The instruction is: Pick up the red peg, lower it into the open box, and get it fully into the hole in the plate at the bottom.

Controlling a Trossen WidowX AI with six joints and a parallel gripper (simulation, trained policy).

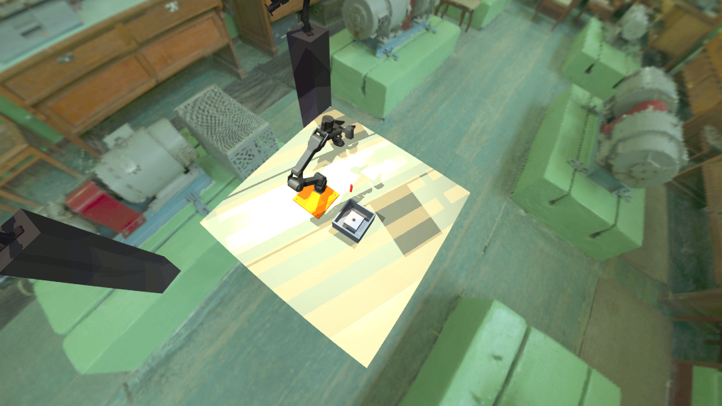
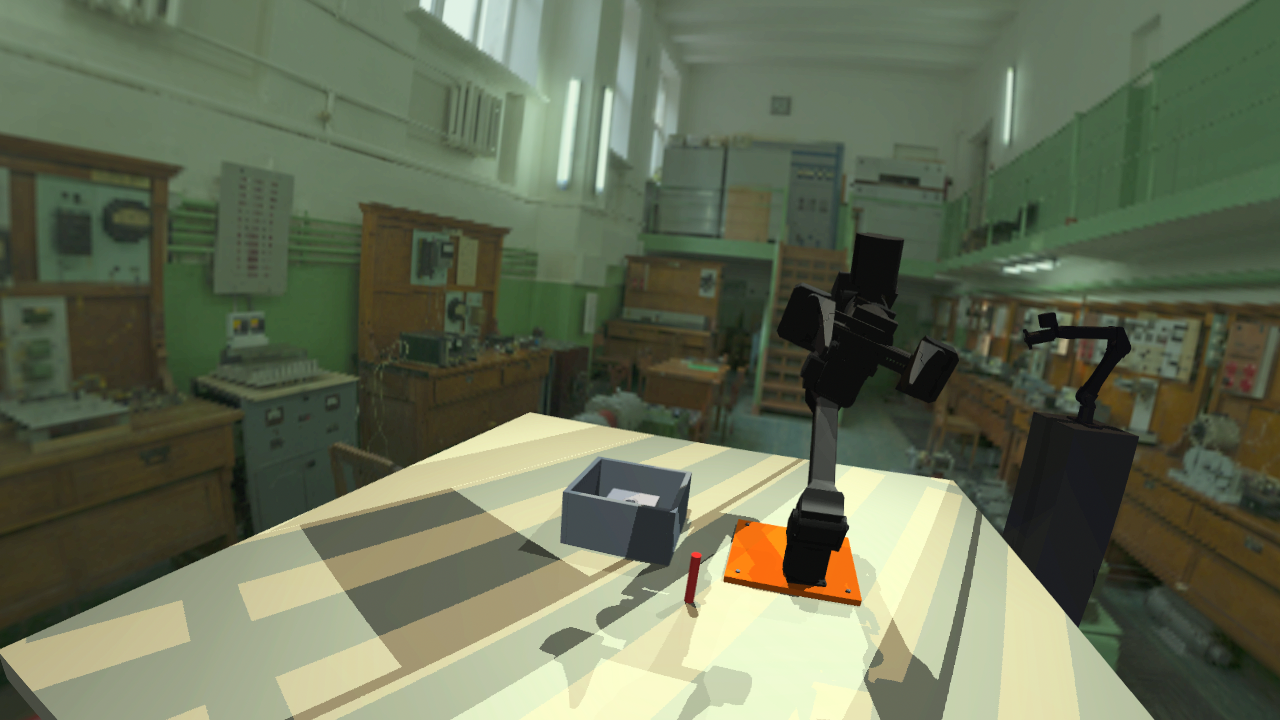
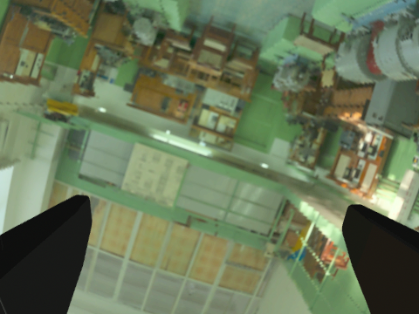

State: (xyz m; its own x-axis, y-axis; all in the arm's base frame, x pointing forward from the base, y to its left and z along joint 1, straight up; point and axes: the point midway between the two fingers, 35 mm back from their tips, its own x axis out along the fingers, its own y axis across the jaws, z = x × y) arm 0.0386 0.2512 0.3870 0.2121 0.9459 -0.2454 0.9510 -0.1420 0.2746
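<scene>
Right now my gripper tip is 140 mm short of the red peg, 180 mm to the left of it and 350 mm above it. From my gripper tip the other things lie so: grey box (270 mm ahead, 370 mm to the right, 360 mm below).
</scene>
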